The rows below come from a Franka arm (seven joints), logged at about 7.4 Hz.
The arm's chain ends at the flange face. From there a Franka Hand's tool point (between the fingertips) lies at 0.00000 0.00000 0.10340 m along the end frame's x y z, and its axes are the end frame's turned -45 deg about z.
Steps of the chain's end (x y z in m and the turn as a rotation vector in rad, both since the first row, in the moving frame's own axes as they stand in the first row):
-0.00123, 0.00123, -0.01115, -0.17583, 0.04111, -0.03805
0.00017, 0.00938, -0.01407, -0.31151, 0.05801, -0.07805
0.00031, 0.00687, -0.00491, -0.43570, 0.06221, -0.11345
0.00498, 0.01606, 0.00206, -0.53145, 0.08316, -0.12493
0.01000, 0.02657, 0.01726, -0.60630, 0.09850, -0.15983
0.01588, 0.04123, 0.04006, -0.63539, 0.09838, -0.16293
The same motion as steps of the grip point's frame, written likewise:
-0.01123, 0.01596, -0.01283, -0.15340, -0.09526, -0.03805
-0.02367, 0.03401, -0.01921, -0.26129, -0.17925, -0.07805
-0.02899, 0.04176, -0.01475, -0.35208, -0.26410, -0.11345
-0.03623, 0.05956, -0.01252, -0.43459, -0.31699, -0.12493
-0.04242, 0.07687, -0.00160, -0.49837, -0.35907, -0.15983
-0.05016, 0.09327, 0.01946, -0.51885, -0.37972, -0.16293

